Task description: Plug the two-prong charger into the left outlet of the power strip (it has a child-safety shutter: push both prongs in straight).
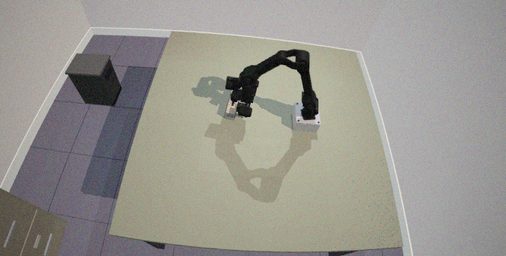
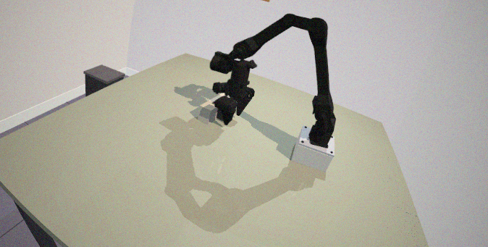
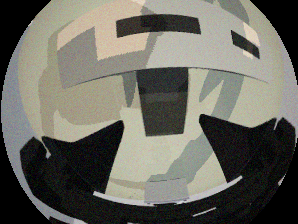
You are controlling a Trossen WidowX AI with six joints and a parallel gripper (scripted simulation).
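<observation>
My gripper tip is now 4 cm short of the dark charger, 1 cm to the left of it and 1 cm below it.
</observation>
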